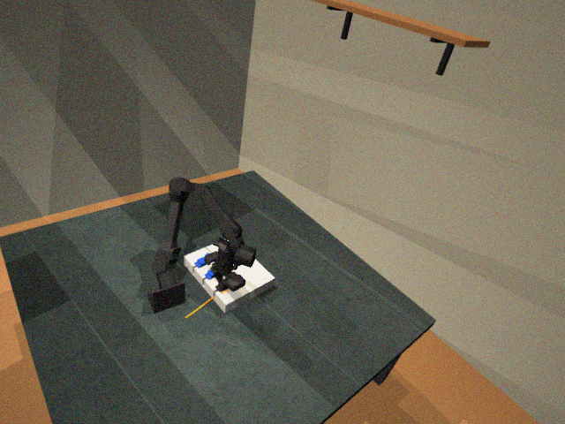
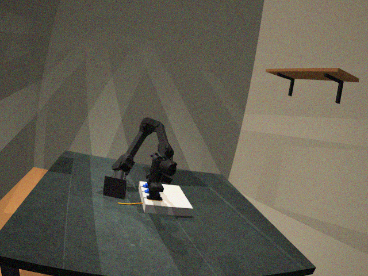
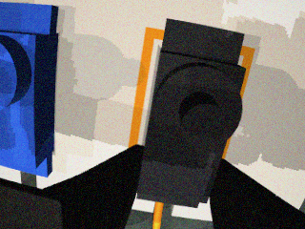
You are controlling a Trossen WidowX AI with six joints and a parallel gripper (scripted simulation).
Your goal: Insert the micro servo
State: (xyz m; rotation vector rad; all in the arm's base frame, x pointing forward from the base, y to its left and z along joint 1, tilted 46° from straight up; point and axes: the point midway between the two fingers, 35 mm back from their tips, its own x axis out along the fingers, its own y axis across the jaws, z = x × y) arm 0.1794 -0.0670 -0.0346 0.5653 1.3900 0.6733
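My gripper tip is now 12 cm short of the white deck, 9 cm to the right of it and 3 cm above it.
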